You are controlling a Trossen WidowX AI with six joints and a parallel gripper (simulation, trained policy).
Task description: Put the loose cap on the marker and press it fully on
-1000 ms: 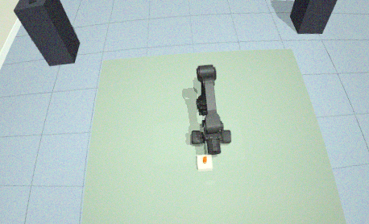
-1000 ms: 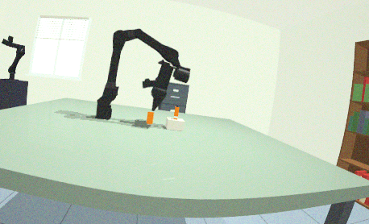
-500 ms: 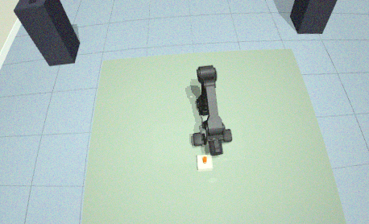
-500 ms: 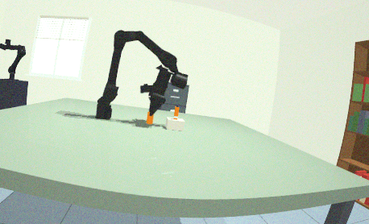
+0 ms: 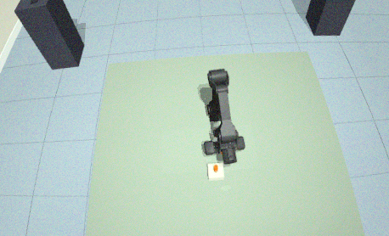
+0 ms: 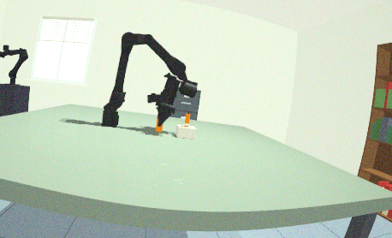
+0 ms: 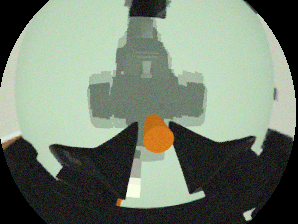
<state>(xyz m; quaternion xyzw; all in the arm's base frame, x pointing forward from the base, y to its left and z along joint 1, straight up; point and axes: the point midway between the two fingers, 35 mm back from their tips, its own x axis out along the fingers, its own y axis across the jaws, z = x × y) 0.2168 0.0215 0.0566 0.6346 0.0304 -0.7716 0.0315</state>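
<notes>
My gripper tip is 110 mm short of the white holder block and 50 mm to the left of it. The rest, counted from my gripper tip: orange cap 10 mm ahead.
</notes>
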